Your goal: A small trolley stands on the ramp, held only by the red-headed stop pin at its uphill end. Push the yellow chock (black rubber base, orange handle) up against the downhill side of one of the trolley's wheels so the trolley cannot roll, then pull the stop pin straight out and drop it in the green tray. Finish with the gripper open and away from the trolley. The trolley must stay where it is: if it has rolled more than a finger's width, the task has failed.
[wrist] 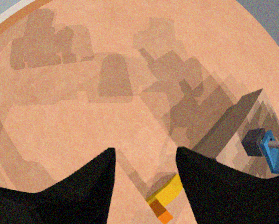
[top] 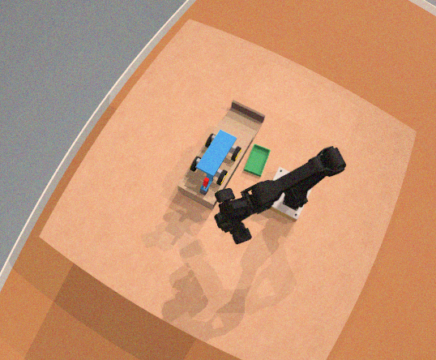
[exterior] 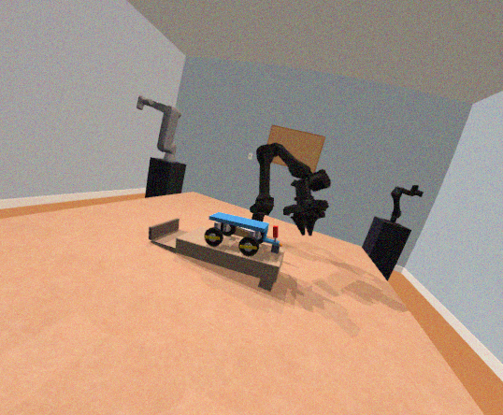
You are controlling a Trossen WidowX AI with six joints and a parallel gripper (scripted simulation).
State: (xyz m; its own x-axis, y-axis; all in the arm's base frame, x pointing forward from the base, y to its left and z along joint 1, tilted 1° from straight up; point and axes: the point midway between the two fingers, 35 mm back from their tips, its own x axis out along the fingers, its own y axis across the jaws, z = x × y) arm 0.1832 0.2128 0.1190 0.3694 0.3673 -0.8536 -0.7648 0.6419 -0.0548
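My gripper tip is now 80 mm to the left of the yellow chock and 120 mm above it. Also, from my gripper tip: blue trolley (130 mm ahead, 220 mm to the right, 20 mm below); red-headed stop pin (110 mm ahead, 100 mm to the right, 10 mm below); ramp (130 mm ahead, 220 mm to the right, 90 mm below).
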